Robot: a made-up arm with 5 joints.
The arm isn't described. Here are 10 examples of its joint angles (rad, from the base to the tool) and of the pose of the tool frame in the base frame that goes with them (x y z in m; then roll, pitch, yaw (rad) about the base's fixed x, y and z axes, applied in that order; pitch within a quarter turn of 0, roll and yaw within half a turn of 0).
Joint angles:
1: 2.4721 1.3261 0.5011 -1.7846 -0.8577
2: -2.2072 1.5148 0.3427 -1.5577 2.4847
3: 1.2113 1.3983 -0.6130 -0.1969 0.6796
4: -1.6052 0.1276 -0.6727 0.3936 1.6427
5: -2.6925 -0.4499 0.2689 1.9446 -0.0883
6: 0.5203 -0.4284 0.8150 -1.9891 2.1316
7: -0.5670 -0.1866 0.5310 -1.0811 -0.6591
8: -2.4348 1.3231 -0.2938 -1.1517 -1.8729
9: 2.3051 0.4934 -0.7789 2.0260 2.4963
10: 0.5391 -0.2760 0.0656 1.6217 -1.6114
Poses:
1: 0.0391 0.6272 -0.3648 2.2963 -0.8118 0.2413
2: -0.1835 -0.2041 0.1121 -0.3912 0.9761 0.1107
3: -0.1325 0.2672 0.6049 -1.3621 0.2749 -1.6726
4: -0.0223 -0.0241 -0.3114 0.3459 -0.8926 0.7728
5: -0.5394 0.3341 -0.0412 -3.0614 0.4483 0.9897
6: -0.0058 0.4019 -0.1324 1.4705 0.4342 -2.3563
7: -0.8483 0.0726 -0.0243 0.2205 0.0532 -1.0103
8: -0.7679 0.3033 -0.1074 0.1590 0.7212 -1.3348
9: 0.3997 -0.0856 0.1353 -0.8056 -0.6445 1.4966
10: 0.0632 0.0144 0.6758 -1.1345 -0.1914 1.7936
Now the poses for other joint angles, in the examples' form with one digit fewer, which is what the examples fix.
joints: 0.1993 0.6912 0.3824 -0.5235 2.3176
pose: 0.087 0.471 -0.081 2.305 0.055 -1.397
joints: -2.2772 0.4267 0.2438 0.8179 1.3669
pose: 0.213 0.195 0.079 -1.427 -0.748 2.761
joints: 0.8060 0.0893 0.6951 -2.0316 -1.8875
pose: 0.172 0.000 0.575 -2.445 -0.149 -2.618
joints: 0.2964 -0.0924 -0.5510 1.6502 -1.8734
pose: -0.101 0.279 0.776 -1.321 0.263 2.171
